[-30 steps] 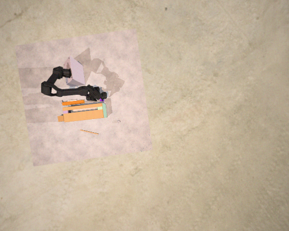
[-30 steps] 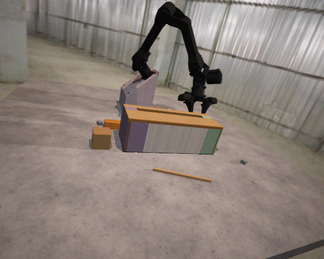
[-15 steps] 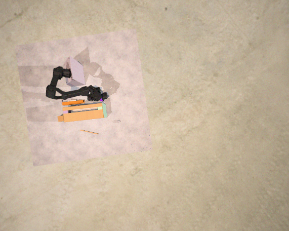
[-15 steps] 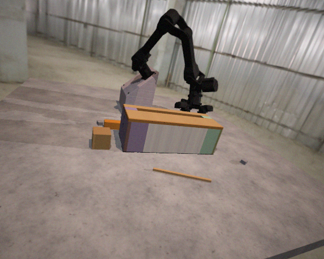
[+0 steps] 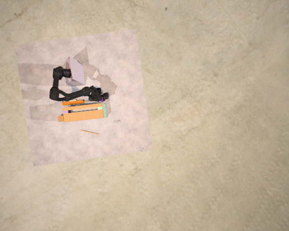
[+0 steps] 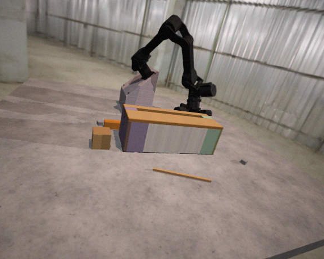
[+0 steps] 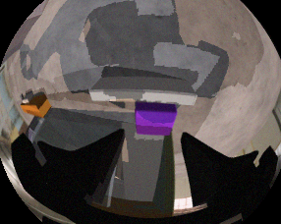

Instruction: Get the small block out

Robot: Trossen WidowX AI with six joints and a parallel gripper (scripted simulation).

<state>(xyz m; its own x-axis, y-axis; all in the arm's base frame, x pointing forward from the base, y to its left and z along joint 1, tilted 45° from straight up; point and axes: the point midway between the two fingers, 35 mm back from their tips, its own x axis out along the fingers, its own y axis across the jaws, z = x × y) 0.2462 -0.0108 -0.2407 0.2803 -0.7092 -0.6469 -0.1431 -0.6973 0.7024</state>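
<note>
The purple block lies 2 cm below my gripper tip and 2 cm behind it. The rest, counted from my gripper tip: clear-fronted box: 17 cm to the right, 4 cm ahead, 3 cm above; orange bar: 30 cm to the right, 6 cm behind, 2 cm below; thin orange stick: 28 cm ahead, 22 cm to the right, 3 cm below.
</note>
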